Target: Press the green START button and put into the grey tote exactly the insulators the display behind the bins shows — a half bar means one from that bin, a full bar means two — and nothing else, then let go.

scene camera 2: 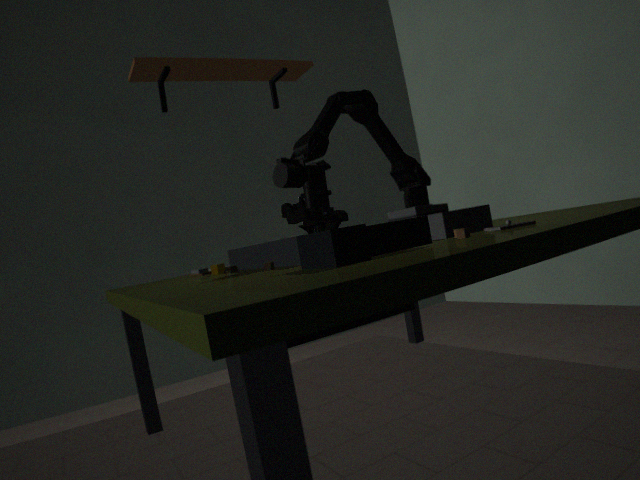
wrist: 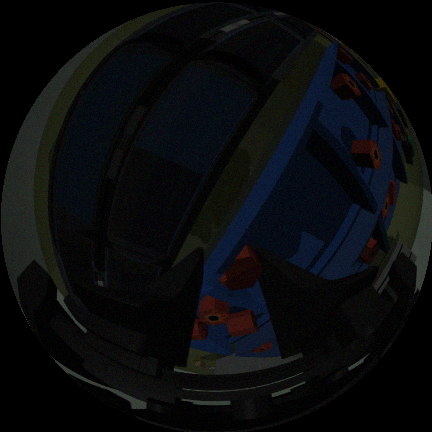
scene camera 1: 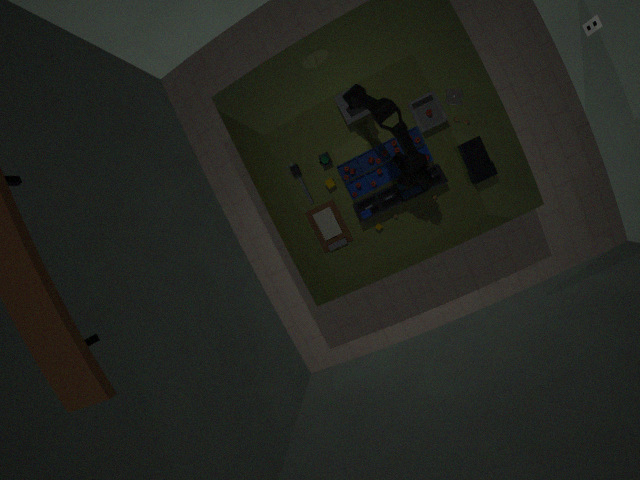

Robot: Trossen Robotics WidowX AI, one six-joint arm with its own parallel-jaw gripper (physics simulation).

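Seen in the pictures: gripper, fingertip midpoint: (wrist: pixel 229 253); arm's base, origin of the base link: (scene camera 2: pixel 418 207) (scene camera 1: pixel 354 101).
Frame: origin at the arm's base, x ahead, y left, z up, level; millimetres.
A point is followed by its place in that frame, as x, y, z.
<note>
In the wrist view my gripper (wrist: pixel 229 253) @(381, 158, -73) is low inside a blue bin (wrist: pixel 280 185) @(395, 108, -50), fingers part-way apart around a red insulator (wrist: pixel 243 269) @(376, 152, -52). The insulator is close against the right finger, with a gap visible at the left finger. More red insulators (wrist: pixel 214 310) @(363, 194, -54) (wrist: pixel 241 322) @(326, 203, -61) lie beyond the fingertips. The dark display (scene camera 1: pixel 379 200) @(480, -20, -40) behind the bins has dim blue bars (wrist: pixel 210 100) @(438, 102, -39); one fills part of its cell. The grey tote (scene camera 1: pixel 438 125) @(207, 361, -81) holds one red insulator (scene camera 1: pixel 429 112) @(144, 327, -53). The green START button (scene camera 1: pixel 324 159) @(210, -219, -43) is left of the bins. In the second scene view the fingertips are hidden.
A brown clipboard with a white sheet (scene camera 1: pixel 326 223) @(518, -308, -73) lies near the display's left end. Yellow blocks (scene camera 1: pixel 330 183) @(331, -226, -45) (scene camera 1: pixel 378 227) @(609, -60, -57) (scene camera 2: pixel 217 269) @(610, -41, -70), a long-handled tool (scene camera 1: pixel 305 187) @(309, -359, -80), a black box (scene camera 1: pixel 477 160) @(426, 478, -31), a grey flat piece (scene camera 1: pixel 454 96) @(101, 470, -71) and small orange cubes (scene camera 1: pixel 456 119) @(210, 447, -68) are around the bins.
</note>
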